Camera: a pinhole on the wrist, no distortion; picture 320 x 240 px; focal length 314.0 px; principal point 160.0 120.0 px. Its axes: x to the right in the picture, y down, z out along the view. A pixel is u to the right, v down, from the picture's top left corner.
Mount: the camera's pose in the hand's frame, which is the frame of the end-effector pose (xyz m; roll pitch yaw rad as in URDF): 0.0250 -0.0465 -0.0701 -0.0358 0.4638 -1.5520
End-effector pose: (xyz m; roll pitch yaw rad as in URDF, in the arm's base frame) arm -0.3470 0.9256 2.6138 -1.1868 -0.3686 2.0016
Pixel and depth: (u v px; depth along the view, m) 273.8 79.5 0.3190
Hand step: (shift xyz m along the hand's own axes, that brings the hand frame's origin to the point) -0.0001 -0.2937 0.1646
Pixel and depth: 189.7 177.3 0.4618
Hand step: 0.1303 -0.2887 0.3204
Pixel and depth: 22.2 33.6 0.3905
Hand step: -0.0680 -0.0713 0.3590
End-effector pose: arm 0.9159 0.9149 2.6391 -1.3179 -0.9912 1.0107
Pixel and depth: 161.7 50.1 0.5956
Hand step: -0.0811 -0.3198 0.4650
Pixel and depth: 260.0 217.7 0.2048
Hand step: 0.0988 -0.1940 0.0817
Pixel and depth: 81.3 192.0 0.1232
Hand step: 0.0581 -0.0729 0.0529
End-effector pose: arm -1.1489 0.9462 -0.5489 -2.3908 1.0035 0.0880
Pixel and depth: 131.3 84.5 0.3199
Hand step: 0.0025 -0.1644 0.2301
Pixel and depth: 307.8 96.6 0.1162
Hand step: 0.0224 -0.1476 0.0096
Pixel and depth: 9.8 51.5 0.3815
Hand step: -0.0443 -0.0565 0.3552
